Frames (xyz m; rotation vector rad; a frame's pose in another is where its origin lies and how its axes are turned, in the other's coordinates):
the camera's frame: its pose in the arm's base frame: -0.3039 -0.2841 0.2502 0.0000 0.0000 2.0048
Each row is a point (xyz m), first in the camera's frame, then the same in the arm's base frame.
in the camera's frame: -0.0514 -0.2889 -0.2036
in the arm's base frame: -0.0202 -0.2093 0.0466
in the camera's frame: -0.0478 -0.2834 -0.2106
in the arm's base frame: -0.0267 -0.2083 0.0396
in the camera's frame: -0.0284 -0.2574 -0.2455
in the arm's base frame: -0.0584 -0.2016 0.0047
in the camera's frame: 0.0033 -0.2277 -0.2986
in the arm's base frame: -0.0987 -0.1854 -0.0484
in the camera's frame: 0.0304 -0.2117 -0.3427
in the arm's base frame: -0.1246 -0.1675 -0.0925
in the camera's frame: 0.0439 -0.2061 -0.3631
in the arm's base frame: -0.1354 -0.1576 -0.1129
